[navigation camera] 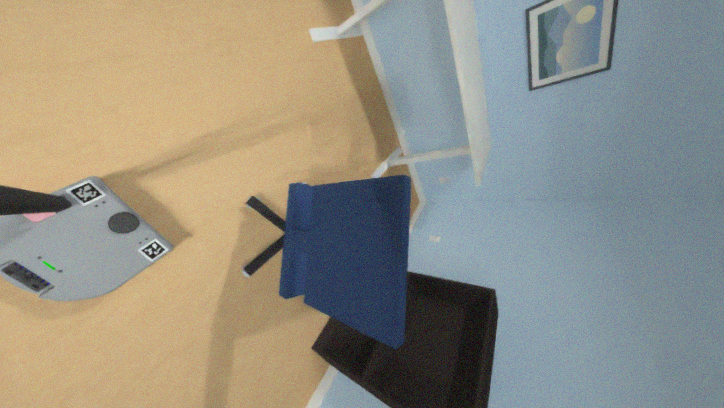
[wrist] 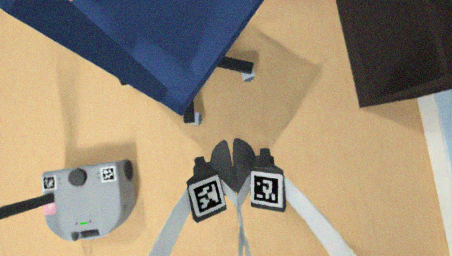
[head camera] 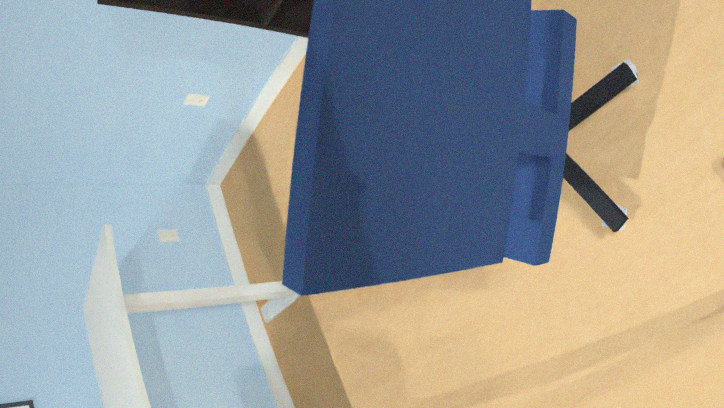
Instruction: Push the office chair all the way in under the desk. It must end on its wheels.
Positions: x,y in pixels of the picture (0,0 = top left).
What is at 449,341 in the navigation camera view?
A dark brown bookcase.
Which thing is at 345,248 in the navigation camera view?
A blue office chair.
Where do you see a blue office chair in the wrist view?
169,58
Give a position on a blue office chair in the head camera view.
426,144
